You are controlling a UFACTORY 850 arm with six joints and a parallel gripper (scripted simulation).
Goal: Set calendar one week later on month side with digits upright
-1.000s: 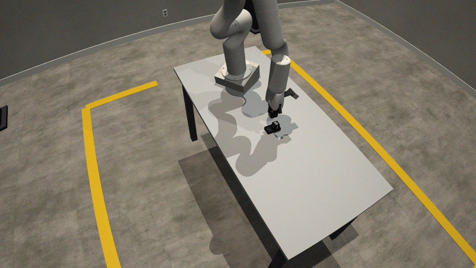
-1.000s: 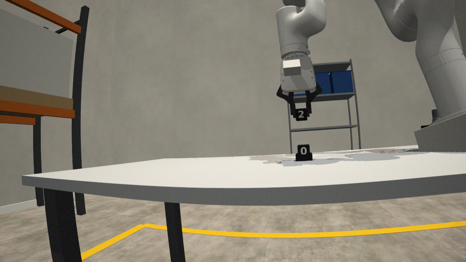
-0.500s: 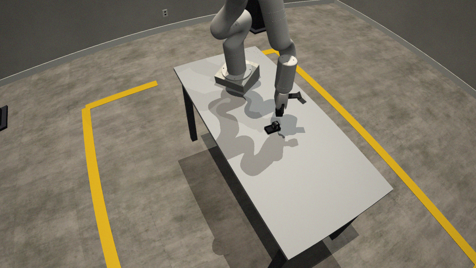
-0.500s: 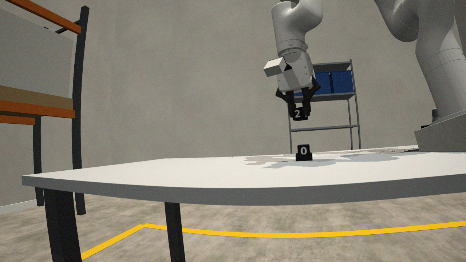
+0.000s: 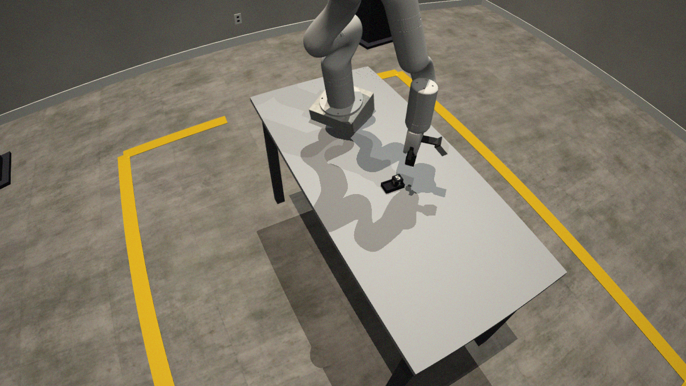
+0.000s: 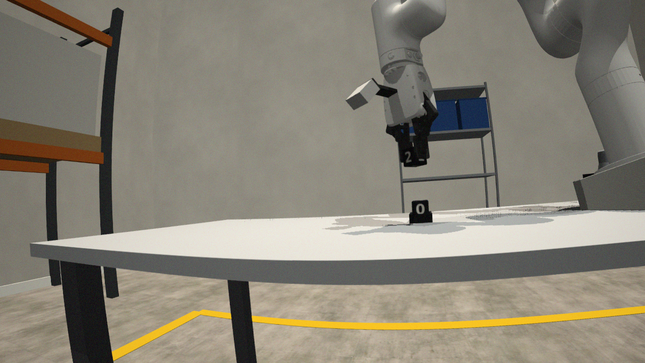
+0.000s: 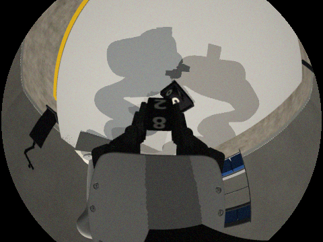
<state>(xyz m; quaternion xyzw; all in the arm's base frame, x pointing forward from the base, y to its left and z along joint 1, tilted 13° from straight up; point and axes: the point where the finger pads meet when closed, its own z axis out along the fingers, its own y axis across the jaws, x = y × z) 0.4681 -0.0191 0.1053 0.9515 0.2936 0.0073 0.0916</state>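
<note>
My gripper is now 13 cm above the black tray, 5 cm to the left of it and 2 cm past it. The rest, counted from my hand: black cube 1 cm below.
</note>
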